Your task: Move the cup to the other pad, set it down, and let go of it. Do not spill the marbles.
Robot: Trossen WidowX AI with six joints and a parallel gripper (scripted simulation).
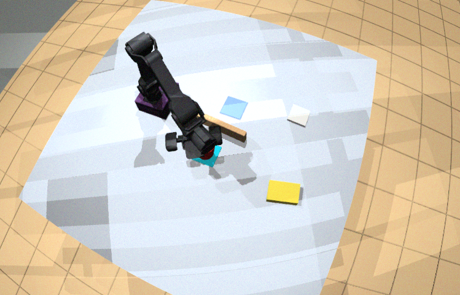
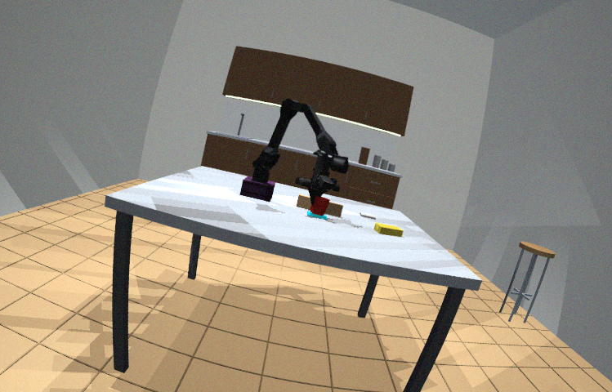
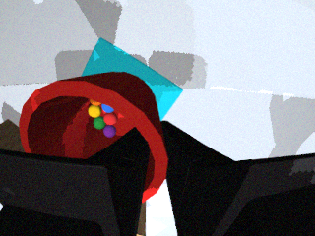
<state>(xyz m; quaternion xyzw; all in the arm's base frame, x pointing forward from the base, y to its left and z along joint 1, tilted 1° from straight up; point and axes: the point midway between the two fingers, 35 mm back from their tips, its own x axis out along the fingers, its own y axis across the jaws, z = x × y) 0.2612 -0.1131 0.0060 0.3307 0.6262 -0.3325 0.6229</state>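
My gripper tip is 3 cm short of the red cup and 2 cm to the right of it. Round my gripper tip: light blue pad 3 cm ahead, 23 cm to the left, 5 cm below; cyan pad 3 cm ahead, 2 cm to the left, 5 cm below; wooden bar 3 cm ahead, 13 cm to the left, 3 cm below.
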